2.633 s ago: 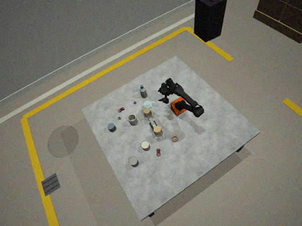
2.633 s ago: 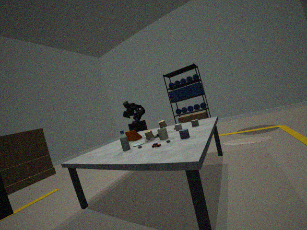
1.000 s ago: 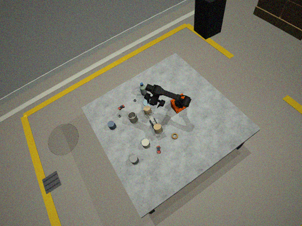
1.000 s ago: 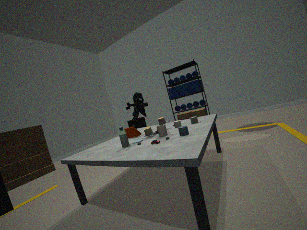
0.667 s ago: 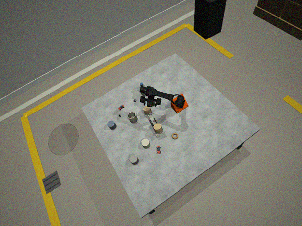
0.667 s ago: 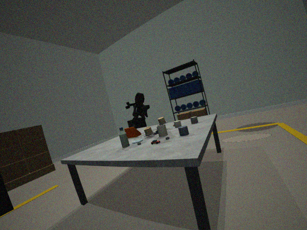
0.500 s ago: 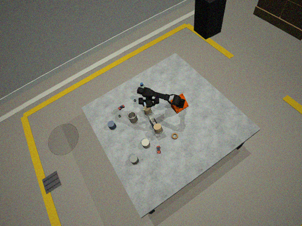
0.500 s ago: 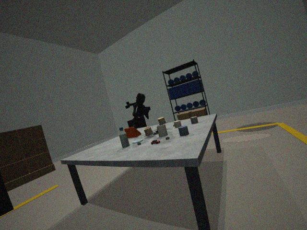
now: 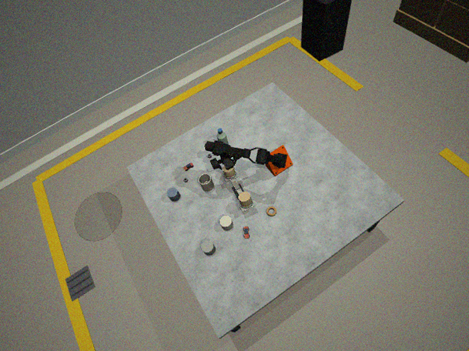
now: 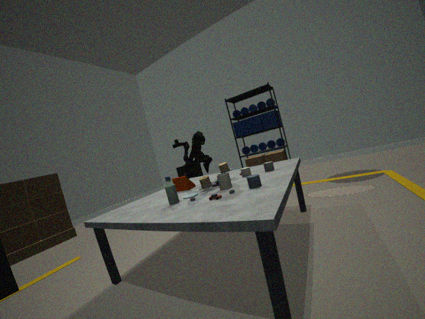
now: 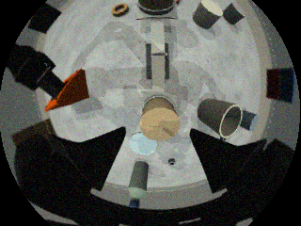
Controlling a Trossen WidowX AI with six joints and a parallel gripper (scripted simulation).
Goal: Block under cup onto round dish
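The tan cup lies 2 cm to the right of my gripper tip and 6 cm below it. The rest, counted from my gripper tip: pale green block 8 cm below; then small balance 2 cm ahead, 13 cm to the left, 8 cm below; then round pale blue dish 6 cm behind, 12 cm to the right, 12 cm below.
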